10 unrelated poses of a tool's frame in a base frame.
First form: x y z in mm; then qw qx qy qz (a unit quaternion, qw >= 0).
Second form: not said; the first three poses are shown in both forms.
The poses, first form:
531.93, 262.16, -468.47, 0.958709, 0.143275, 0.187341, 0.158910
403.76, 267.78, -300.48, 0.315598, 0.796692, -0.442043, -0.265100
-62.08, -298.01, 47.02, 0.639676, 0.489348, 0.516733, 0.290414
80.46, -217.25, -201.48, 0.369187, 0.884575, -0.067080, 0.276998
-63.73, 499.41, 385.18, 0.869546, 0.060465, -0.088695, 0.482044
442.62, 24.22, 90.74, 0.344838, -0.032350, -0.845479, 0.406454
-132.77, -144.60, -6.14, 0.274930, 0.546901, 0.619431, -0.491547
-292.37, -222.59, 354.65, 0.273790, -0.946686, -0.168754, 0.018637
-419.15, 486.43, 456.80, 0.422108, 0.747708, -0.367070, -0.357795
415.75, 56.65, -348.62, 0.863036, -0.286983, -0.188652, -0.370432
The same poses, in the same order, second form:
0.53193, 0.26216, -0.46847, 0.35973, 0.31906, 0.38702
0.40376, 0.26778, -0.30048, 2.30115, 0.14389, -1.07750
-0.06208, -0.29801, 0.04702, 1.58478, 0.38640, 1.24406
0.08046, -0.21725, -0.20148, 2.32088, -0.56994, 0.10215
-0.06373, 0.49941, 0.38518, 0.02011, -0.21418, 1.01021
0.44262, 0.02422, 0.09074, -2.11741, -0.59054, 2.72644
-0.13277, -0.14460, -0.00614, -2.44110, 1.07220, 2.12247
-0.29237, -0.22259, 0.35465, -2.58825, -0.05715, 0.33658
-0.41915, 0.48643, 0.45680, 1.97995, 0.22711, -1.06216
0.41575, 0.05665, -0.34862, -0.43556, -0.56835, -0.68179

